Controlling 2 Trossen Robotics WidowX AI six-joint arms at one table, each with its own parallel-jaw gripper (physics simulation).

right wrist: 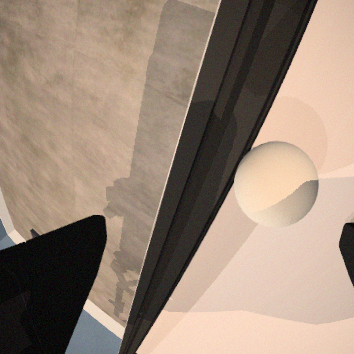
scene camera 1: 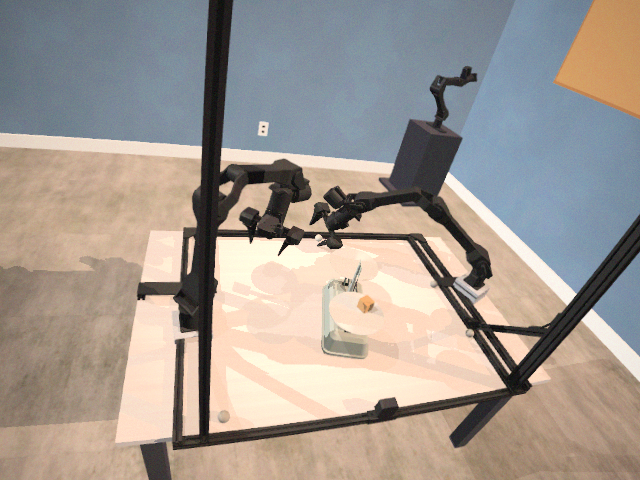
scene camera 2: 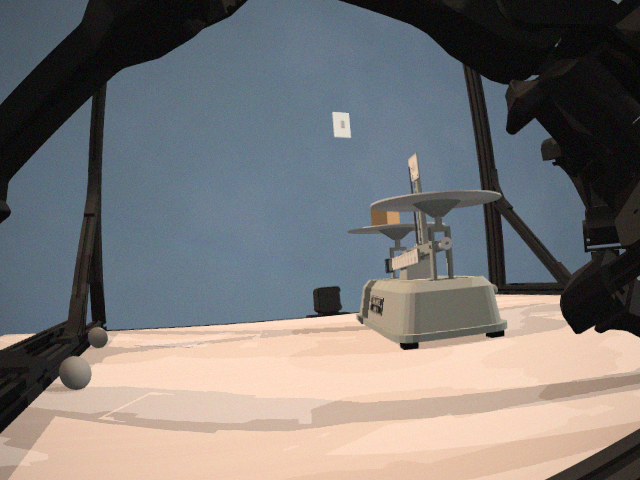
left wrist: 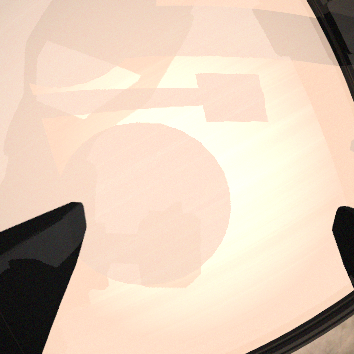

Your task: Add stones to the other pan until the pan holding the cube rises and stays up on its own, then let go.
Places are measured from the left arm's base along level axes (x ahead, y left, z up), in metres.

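Where they show: left gripper, between the fingertips: [scene camera 1: 264,249] [left wrist: 215,218]; right gripper, between the fingertips: [right wrist: 230,233] [scene camera 1: 313,235]; left arm's base, origin of its link: [scene camera 1: 192,322]; right arm's base, origin of its link: [scene camera 1: 473,282].
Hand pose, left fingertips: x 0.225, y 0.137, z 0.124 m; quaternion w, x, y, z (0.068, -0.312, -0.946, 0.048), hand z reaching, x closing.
Note:
Each offset is from my left fingertips to the top centre of the thing. "*": to the spot under its first point.
The balance scale @(dx +0.215, dy -0.197, dz +0.087 m) [scene camera 1: 345,345] [scene camera 2: 444,307] carries an orange cube @(dx +0.206, dy -0.274, dz +0.028 m) [scene camera 1: 365,303] [scene camera 2: 385,216] on its nearer pan @(dx +0.179, dy -0.284, dz -0.002 m) [scene camera 1: 347,319] in scene camera 1. In scene camera 2 that pan @(* dx +0.229, dy -0.297, dz -0.004 m) [scene camera 2: 364,230] is low and the other pan [scene camera 2: 473,196] is high; no stone shows on the high pan's visible part. My right gripper [scene camera 1: 315,233] [right wrist: 230,233] is open at the table's far edge. A pale round stone @(dx +0.287, dy +0.208, dz -0.118 m) [scene camera 1: 318,237] [right wrist: 276,184] lies against the rail near its fingertips, not gripped. My left gripper [scene camera 1: 265,248] [left wrist: 215,218] is open and empty above the table, left of the right one.
Other stones lie near the right rail, one farther back @(* dx +0.624, dy -0.115, dz -0.123 m) [scene camera 1: 433,283] and one nearer @(dx +0.618, dy -0.344, dz -0.118 m) [scene camera 1: 469,333]. Another stone @(dx -0.187, dy -0.418, dz -0.118 m) [scene camera 1: 223,415] lies at the front left corner. Black rails [scene camera 1: 449,409] [right wrist: 220,100] edge the work area, and a black upright post [scene camera 1: 208,155] stands at the left.

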